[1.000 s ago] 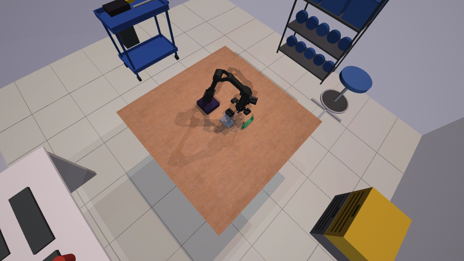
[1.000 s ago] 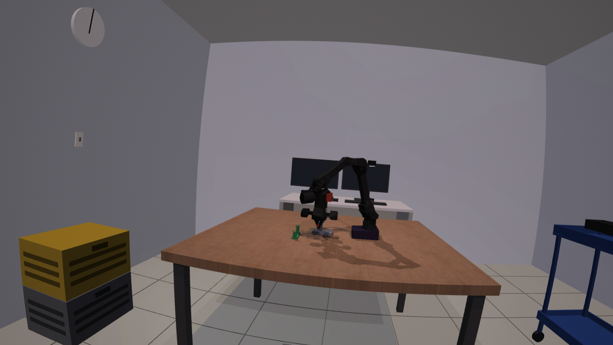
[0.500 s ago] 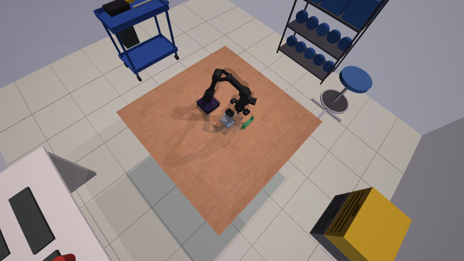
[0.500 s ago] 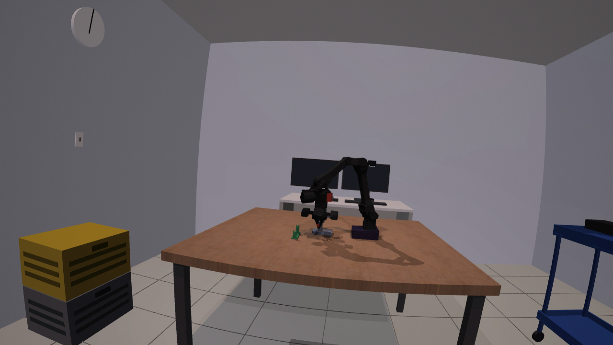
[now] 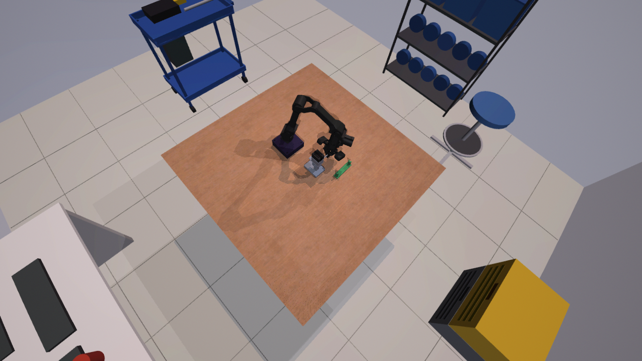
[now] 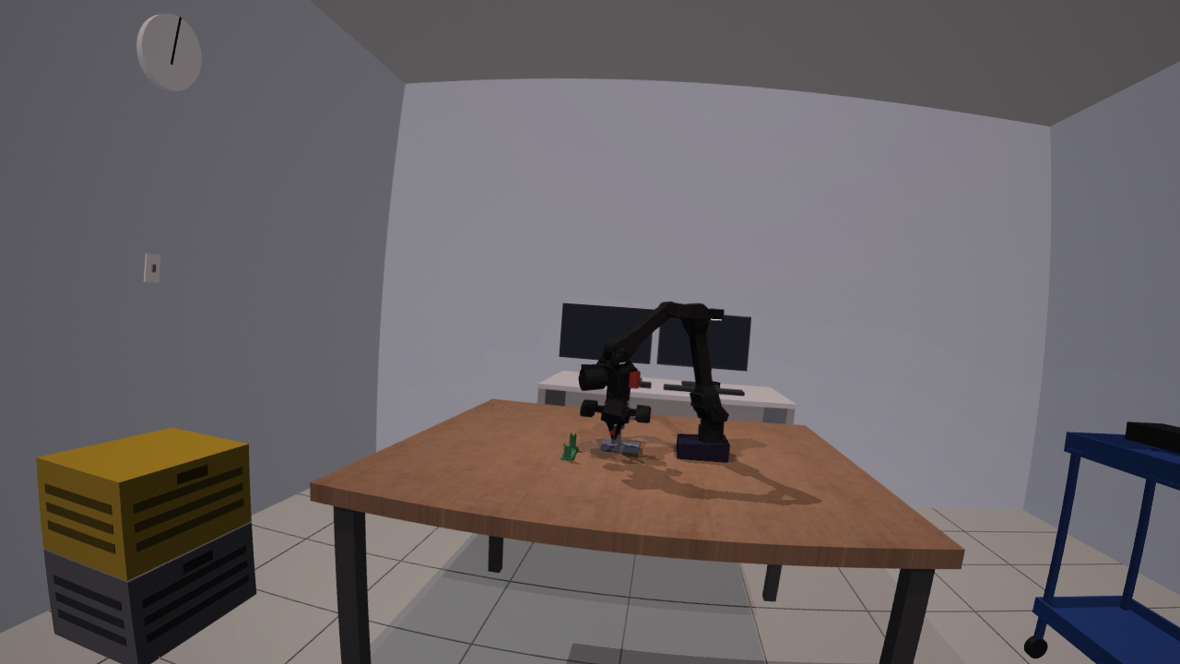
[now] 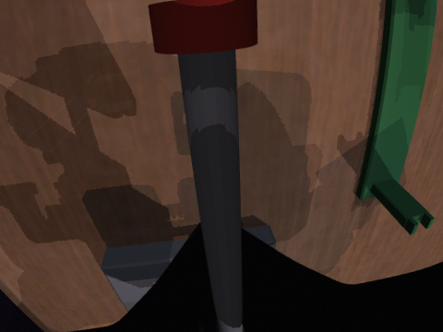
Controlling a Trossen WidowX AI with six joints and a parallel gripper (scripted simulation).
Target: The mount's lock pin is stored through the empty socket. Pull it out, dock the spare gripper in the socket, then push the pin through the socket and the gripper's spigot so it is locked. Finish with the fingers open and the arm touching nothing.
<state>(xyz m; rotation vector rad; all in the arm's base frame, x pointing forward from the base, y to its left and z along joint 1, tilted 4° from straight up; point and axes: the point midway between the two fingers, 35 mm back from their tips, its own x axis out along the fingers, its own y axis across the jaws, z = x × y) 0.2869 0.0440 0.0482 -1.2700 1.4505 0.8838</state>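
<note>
Now: gripper tip 9 cm to the left of the grey mount and 3 cm past it. Also, from my gripper tip: spare gripper (9 cm to the right, 8 cm above, 2 cm behind); then green pin cradle (12 cm ahead, 2 cm below, 1 cm to the left).
</note>
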